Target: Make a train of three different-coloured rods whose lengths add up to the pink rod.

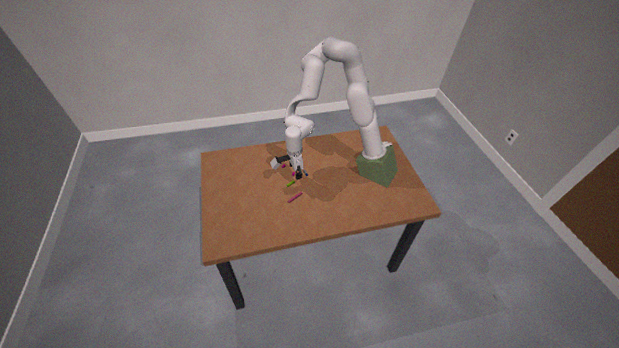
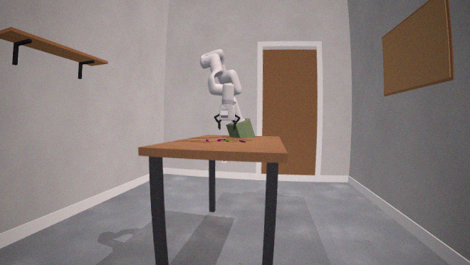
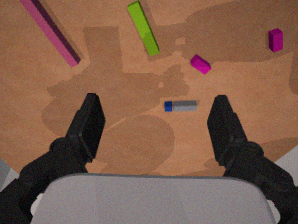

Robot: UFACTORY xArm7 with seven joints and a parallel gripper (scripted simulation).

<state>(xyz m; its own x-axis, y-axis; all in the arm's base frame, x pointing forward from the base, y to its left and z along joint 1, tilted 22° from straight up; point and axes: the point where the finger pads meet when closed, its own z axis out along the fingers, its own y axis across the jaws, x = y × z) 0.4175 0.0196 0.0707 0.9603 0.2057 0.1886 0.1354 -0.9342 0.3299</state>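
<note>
Now: the lime rod 8 cm below my hand, 3 cm ahead of it and 1 cm to the left of it. From my hand the other things lie so: pink rod 11 cm to the left, 8 cm below, 3 cm ahead; grey rod 8 cm below, 6 cm behind, 5 cm to the right; blue rod 8 cm below, 7 cm behind, 3 cm to the right.
</note>
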